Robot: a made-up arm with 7 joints.
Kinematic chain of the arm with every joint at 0, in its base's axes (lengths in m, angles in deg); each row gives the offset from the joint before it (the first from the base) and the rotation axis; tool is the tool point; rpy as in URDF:
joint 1: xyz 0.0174 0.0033 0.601 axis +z
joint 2: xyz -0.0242 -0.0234 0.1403 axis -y
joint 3: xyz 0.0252 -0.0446 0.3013 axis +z
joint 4: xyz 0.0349 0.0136 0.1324 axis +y
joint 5: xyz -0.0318 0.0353 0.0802 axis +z
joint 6: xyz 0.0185 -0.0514 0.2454 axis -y
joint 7: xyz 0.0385 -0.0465 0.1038 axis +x
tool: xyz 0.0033 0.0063 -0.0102 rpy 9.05 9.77 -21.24
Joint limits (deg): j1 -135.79..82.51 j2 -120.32..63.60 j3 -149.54..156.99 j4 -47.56..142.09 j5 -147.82..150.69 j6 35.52..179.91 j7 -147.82..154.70
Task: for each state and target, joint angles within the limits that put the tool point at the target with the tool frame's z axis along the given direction. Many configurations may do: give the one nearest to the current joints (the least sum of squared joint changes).
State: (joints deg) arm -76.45 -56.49 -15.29 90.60 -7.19 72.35 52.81
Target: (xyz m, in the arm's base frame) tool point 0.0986 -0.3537 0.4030 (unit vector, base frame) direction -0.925 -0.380 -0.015
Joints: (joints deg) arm -55.96 -72.76 -2.54 126.72 10.02 63.97 74.37
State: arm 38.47 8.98 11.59 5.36 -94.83 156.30 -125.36
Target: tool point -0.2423 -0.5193 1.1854 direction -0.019 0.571 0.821
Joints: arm 65.08 43.27 20.36 3.55 -89.39 145.14 -119.92
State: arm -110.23 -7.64 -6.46 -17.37 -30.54 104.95 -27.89
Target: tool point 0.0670 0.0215 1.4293 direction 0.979 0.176 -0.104
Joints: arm -103.46 -22.58 -17.00 -38.67 -40.38 85.93 -23.39
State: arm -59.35 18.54 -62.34 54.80 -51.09 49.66 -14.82
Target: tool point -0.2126 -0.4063 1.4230 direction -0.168 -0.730 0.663
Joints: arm -47.55 -14.81 -93.01 65.19 -46.26 35.52 -5.13
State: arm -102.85 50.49 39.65 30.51 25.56 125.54 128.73
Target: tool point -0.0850 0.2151 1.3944 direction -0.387 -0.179 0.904
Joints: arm -94.54 17.65 13.19 10.30 2.95 160.12 139.06
